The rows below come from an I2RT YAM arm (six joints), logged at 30 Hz.
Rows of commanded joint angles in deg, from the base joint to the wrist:
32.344 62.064 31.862 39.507 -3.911 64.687
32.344 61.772 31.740 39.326 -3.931 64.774
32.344 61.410 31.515 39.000 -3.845 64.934
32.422 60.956 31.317 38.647 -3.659 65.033
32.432 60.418 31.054 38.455 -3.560 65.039
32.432 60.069 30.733 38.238 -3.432 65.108
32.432 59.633 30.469 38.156 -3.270 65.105
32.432 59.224 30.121 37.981 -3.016 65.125
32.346 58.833 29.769 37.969 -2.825 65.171
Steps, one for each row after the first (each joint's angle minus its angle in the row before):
0.000 -0.292 -0.122 -0.181 -0.020 0.087
0.000 -0.362 -0.225 -0.326 0.086 0.160
0.078 -0.454 -0.198 -0.353 0.186 0.099
0.010 -0.538 -0.263 -0.192 0.099 0.006
0.000 -0.349 -0.321 -0.217 0.128 0.069
0.000 -0.436 -0.264 -0.082 0.162 -0.003
0.000 -0.409 -0.348 -0.175 0.254 0.020
-0.086 -0.391 -0.352 -0.012 0.191 0.046

